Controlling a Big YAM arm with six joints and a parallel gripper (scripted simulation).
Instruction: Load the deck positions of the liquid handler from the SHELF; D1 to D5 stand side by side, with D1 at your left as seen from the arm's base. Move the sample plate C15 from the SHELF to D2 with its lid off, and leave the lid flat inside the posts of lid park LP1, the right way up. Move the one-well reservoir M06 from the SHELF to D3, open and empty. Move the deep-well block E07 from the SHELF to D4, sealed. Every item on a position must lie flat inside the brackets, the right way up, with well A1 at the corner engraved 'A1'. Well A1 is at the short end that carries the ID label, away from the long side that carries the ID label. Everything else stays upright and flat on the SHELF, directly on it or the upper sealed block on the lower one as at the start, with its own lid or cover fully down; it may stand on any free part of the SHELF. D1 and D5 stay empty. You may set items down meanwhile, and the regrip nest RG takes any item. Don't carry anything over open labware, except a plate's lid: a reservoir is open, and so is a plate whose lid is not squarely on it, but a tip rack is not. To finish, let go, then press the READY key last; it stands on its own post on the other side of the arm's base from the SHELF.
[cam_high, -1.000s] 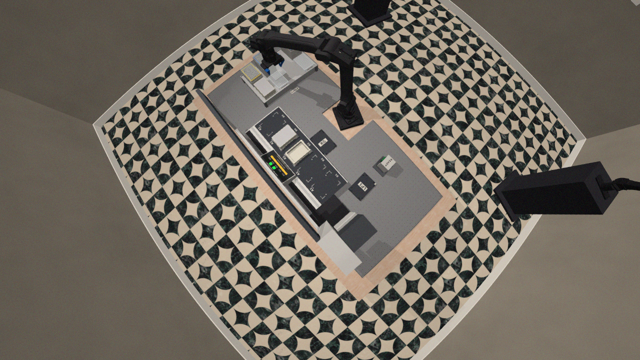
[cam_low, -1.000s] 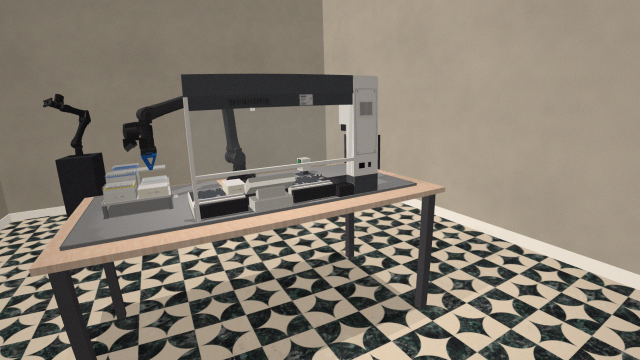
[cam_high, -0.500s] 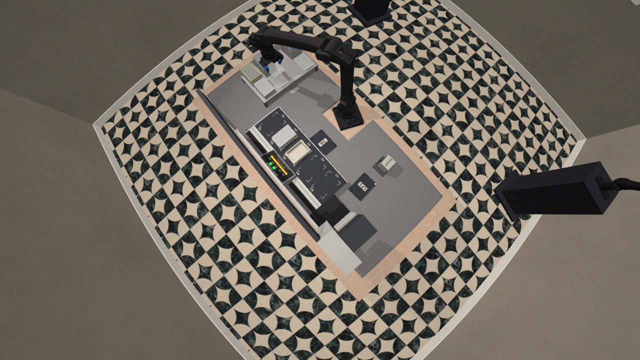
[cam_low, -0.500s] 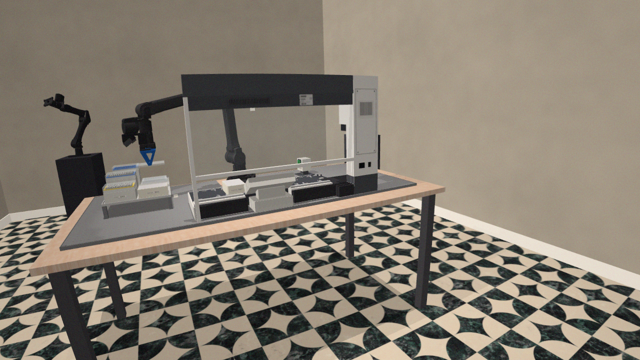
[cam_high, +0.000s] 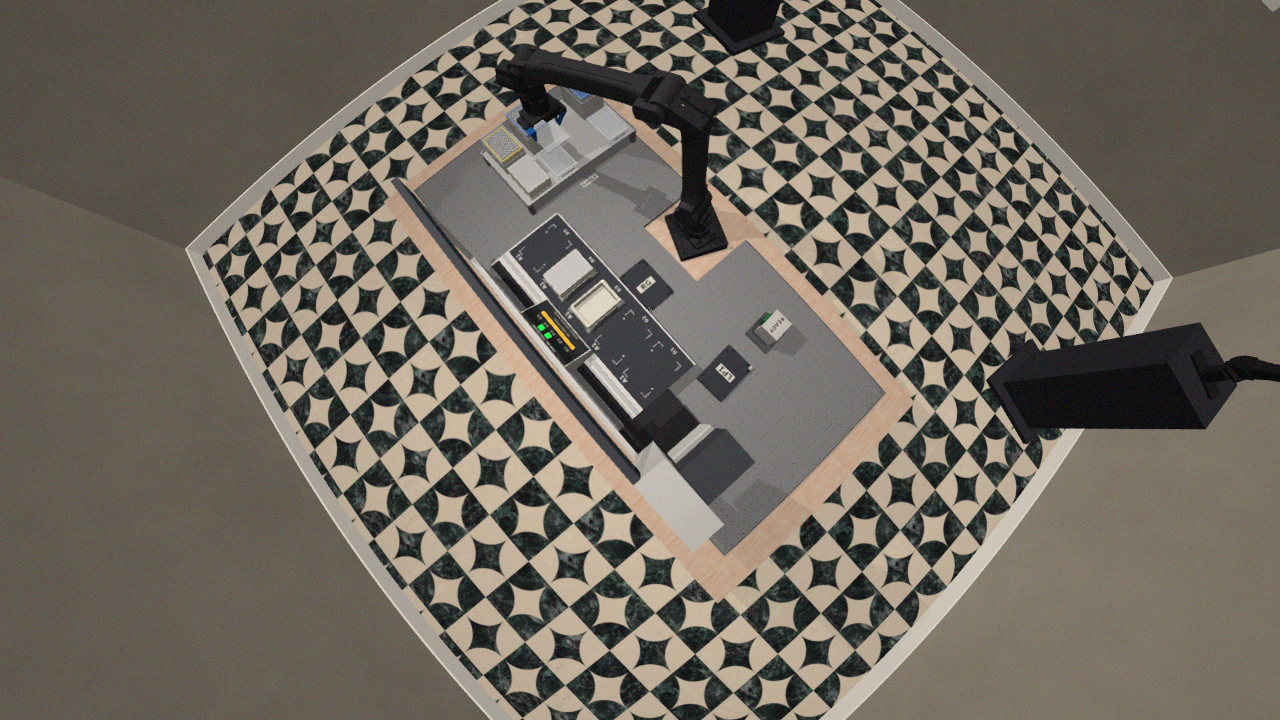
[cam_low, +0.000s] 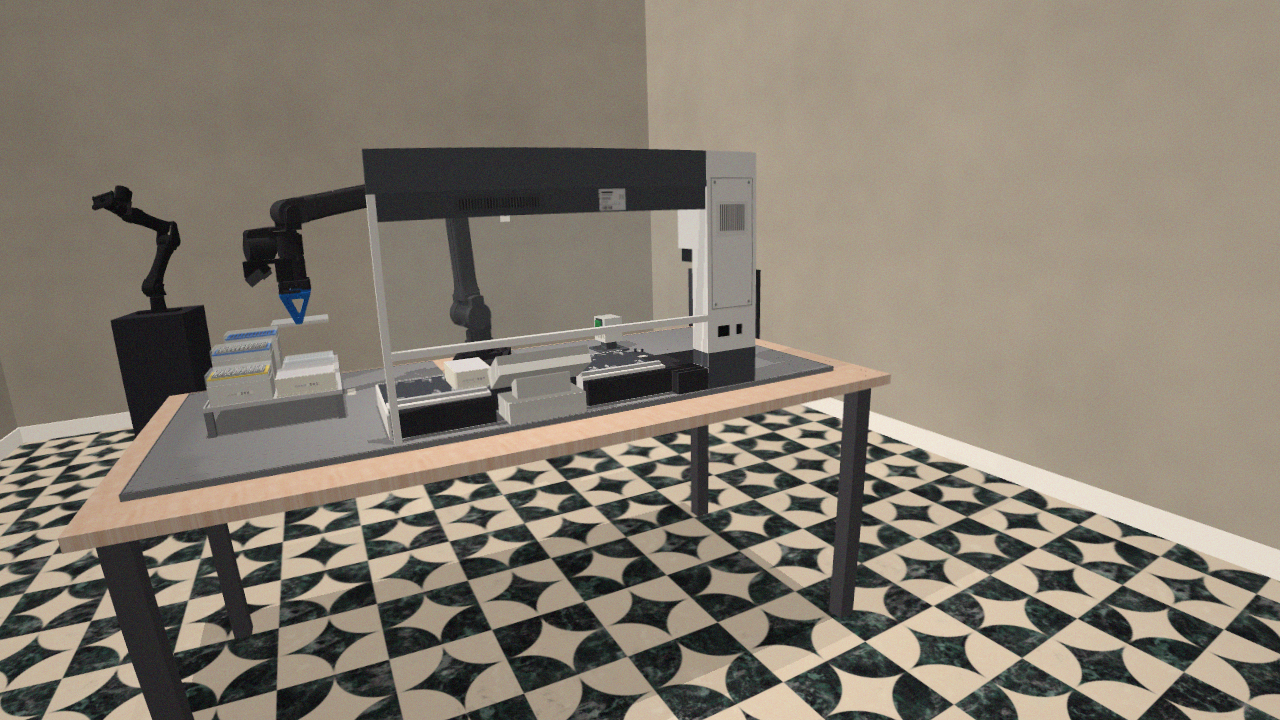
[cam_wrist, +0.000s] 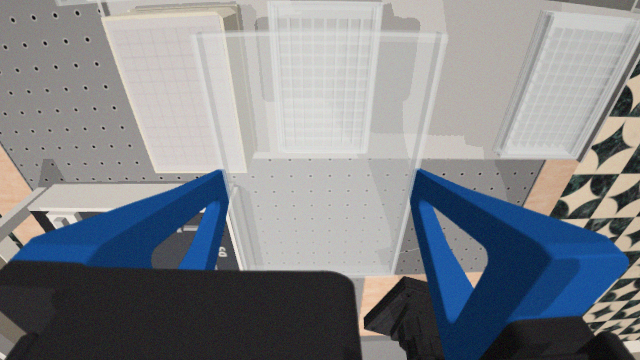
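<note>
The clear plate lid lies 1 cm below my hand. Round my hand: white block (13 cm below, 10 cm ahead, 2 cm to the left); shelf label (21 cm below, 9 cm to the left, 7 cm behind); shelf (15 cm below, 7 cm to the right, 5 cm behind).
</note>
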